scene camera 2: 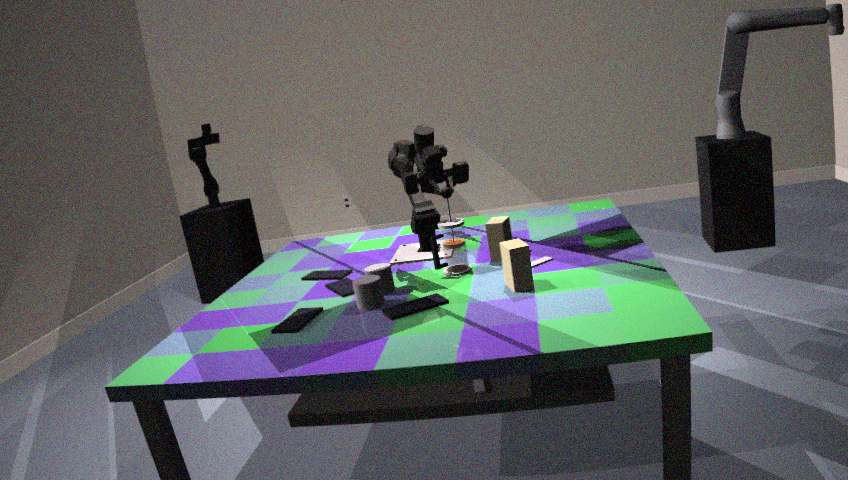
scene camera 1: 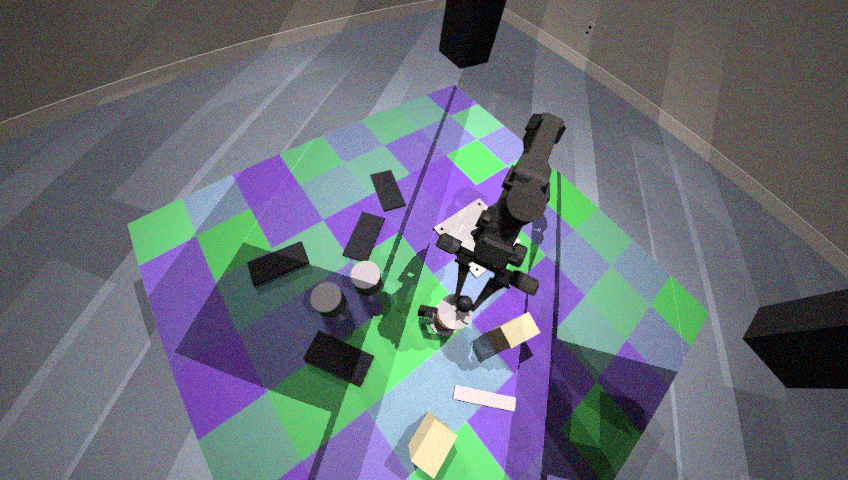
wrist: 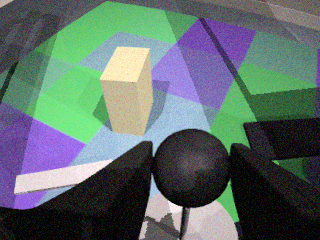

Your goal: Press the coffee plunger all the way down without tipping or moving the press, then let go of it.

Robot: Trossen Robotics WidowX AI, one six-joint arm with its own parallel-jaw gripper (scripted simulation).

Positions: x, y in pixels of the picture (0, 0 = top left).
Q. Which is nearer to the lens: the coffee press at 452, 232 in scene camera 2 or the tan block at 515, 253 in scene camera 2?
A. The tan block.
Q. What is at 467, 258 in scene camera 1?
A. My gripper.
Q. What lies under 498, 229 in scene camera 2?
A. A tan block.
